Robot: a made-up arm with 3 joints. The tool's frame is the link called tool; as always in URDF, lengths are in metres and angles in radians. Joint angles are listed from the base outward. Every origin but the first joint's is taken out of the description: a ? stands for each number. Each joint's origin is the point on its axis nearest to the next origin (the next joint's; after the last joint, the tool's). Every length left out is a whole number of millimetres.
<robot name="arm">
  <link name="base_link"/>
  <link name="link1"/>
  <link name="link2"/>
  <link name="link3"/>
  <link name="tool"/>
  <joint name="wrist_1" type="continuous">
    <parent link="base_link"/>
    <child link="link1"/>
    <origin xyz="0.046 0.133 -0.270" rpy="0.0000 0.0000 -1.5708"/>
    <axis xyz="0 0 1"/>
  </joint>
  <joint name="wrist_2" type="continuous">
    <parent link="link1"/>
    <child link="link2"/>
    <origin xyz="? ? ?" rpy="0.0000 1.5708 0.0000"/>
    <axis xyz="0 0 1"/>
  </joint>
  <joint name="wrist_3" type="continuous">
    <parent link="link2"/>
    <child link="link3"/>
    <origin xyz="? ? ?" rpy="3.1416 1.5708 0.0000"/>
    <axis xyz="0 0 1"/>
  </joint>
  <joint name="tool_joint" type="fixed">
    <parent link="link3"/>
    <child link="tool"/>
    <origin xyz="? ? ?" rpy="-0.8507 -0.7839 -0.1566"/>
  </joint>
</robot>
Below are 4 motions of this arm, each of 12 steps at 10 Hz.
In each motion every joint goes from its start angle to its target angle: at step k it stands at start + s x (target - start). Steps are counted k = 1, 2, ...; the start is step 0. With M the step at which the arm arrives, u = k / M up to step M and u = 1 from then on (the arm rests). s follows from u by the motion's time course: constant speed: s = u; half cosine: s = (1 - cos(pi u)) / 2; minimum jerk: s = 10 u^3 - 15 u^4 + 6 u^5.
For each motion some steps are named. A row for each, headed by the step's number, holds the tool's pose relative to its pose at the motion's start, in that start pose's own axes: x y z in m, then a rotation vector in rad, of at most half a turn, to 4 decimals.
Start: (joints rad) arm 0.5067 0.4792 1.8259
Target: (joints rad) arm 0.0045 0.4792 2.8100
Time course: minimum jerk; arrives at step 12
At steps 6, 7, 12:
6: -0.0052 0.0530 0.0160 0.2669 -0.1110 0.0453
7: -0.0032 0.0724 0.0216 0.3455 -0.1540 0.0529
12: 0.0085 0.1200 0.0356 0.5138 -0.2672 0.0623

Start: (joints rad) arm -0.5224 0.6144 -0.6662
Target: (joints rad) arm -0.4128 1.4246 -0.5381
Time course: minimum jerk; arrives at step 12
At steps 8, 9, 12:
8: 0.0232 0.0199 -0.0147 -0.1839 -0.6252 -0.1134
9: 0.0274 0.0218 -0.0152 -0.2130 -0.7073 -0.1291
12: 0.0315 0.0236 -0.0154 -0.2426 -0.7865 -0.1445

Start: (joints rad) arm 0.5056 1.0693 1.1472
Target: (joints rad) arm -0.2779 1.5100 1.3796
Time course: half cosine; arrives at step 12
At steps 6, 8, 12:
6: -0.0637 0.0247 0.0910 0.1209 0.3715 0.1652
8: -0.0826 0.0381 0.1413 0.2209 0.5535 0.2402
12: -0.0928 0.0518 0.1929 0.3463 0.7302 0.3060

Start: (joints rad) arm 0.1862 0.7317 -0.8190
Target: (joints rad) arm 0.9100 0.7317 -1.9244
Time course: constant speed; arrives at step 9
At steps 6, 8, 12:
6: 0.0002 0.0819 0.1413 -0.0398 0.3168 -0.3743
8: 0.0042 0.0963 0.1974 -0.0423 0.4579 -0.4610
12: 0.0070 0.1003 0.2264 -0.0429 0.5334 -0.4953

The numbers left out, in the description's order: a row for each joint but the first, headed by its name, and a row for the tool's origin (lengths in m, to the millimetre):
wrist_2: -0.116 0.256 0.000
wrist_3: 0.015 -0.026 0.000
tool: -0.098 -0.085 0.000

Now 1 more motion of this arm.
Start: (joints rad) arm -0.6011 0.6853 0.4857
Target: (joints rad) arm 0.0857 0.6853 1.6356
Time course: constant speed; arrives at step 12
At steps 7, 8, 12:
7: 0.1920 0.0816 -0.0790 0.5751 -0.7428 0.3763
8: 0.2215 0.0975 -0.0771 0.6469 -0.8509 0.4405
12: 0.3291 0.1639 -0.0353 0.9034 -1.2840 0.7279

